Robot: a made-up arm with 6 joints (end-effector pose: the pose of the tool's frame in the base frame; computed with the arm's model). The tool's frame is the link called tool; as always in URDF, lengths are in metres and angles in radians. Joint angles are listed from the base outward.
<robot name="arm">
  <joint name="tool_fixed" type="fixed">
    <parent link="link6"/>
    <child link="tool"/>
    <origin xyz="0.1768 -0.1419 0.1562" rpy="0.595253 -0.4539 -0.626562"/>
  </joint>
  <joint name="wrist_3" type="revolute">
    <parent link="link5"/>
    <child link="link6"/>
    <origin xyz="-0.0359 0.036 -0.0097" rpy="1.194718 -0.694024 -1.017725"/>
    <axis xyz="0 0 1"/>
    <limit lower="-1.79" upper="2.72" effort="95" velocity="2.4"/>
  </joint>
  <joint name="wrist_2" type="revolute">
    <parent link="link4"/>
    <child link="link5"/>
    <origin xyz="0.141 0.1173 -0.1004" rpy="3.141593 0 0"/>
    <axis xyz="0 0 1"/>
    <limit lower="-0.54" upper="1.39" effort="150" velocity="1.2"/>
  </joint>
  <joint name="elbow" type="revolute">
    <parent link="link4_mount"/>
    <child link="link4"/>
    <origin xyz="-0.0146 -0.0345 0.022" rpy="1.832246 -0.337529 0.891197"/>
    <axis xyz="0 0 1"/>
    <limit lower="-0.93" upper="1.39" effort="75" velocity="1.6"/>
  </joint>
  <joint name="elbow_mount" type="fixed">
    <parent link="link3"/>
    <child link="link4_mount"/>
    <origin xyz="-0.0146 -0.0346 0.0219" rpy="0 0 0"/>
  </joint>
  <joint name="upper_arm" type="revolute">
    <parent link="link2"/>
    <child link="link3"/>
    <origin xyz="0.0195 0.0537 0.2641" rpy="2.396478 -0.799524 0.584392"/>
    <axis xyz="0 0 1"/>
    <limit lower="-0.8" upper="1.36" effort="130" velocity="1.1"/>
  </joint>
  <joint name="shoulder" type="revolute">
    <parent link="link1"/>
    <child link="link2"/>
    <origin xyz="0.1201 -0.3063 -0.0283" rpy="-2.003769 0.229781 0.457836"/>
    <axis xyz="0 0 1"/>
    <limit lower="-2.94" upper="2.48" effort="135" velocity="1.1"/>
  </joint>
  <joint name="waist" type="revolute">
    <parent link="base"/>
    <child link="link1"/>
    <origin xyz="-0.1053 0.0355 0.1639" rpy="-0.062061 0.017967 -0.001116"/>
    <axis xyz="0 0 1"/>
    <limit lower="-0.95" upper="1.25" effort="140" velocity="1.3"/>
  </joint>
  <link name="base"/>
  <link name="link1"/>
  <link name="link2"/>
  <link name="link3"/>
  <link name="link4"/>
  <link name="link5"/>
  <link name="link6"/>
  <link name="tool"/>
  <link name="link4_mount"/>
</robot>
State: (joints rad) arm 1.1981 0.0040 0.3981 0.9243 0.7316 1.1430
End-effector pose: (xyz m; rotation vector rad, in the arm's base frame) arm 0.4227 0.1451 0.1587 2.8619 0.2320 1.2726
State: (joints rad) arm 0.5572 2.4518 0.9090 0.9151 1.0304 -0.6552
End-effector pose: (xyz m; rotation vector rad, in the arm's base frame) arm -0.1484 -0.5709 0.2204 0.3176 -0.4433 -1.9029
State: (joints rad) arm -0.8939 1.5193 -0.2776 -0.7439 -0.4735 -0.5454
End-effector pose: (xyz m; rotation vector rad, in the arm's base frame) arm -0.3610 -0.2757 -0.0843 0.3677 -0.0592 -2.3501
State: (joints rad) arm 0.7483 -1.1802 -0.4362 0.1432 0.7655 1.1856
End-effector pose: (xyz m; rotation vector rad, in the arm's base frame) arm 0.0305 -0.1500 0.4461 -1.2821 -0.0291 -1.9915
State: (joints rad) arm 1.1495 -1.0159 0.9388 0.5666 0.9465 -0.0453
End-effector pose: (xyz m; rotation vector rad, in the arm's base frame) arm 0.1089 0.3991 0.3318 -1.6386 -1.5751 -0.7728
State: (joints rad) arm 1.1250 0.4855 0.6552 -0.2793 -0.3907 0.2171
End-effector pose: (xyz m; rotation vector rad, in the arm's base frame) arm 0.3235 0.1790 -0.0374 2.1215 0.6326 0.0674
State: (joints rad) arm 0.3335 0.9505 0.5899 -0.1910 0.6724 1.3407
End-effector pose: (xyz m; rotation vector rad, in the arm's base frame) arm 0.3171 -0.1850 0.1121 2.7829 -0.2691 1.0047
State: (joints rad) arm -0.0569 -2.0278 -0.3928 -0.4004 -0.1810 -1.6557
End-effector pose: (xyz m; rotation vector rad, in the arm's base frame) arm 0.0769 -0.1218 0.2149 2.1673 -0.1324 0.2827
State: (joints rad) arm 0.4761 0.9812 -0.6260 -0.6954 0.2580 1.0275
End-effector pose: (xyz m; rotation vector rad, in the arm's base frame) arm 0.1948 0.1667 -0.1108 1.6247 1.0089 0.5324
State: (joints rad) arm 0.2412 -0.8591 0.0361 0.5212 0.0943 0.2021
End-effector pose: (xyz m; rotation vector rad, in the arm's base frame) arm 0.2918 -0.2116 0.2769 2.5804 -0.7549 0.6433
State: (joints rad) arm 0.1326 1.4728 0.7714 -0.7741 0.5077 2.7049
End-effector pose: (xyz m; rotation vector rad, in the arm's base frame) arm -0.0211 -0.4042 0.1001 -1.6240 1.3738 -1.5906
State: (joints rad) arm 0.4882 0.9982 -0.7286 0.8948 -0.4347 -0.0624
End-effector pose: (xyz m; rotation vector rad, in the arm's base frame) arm 0.1820 -0.0854 0.2850 0.1128 -1.2975 0.0581
